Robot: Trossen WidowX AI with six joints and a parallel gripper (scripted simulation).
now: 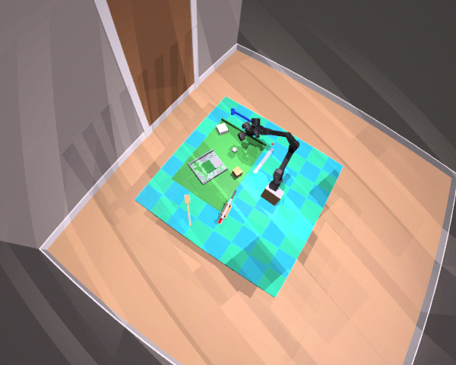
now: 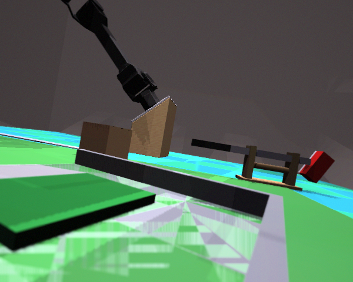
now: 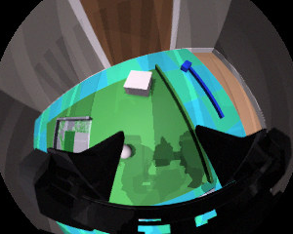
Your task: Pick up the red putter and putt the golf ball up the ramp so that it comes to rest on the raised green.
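The brown block is 100 mm behind my gripper tip, 280 mm to the left of it and 140 mm below it. Round my gripper tip: white block (200 mm ahead, 40 mm to the right, 140 mm below); white golf ball (10 mm ahead, 100 mm to the left, 150 mm below); blue putter (100 mm ahead, 270 mm to the right, 160 mm below).
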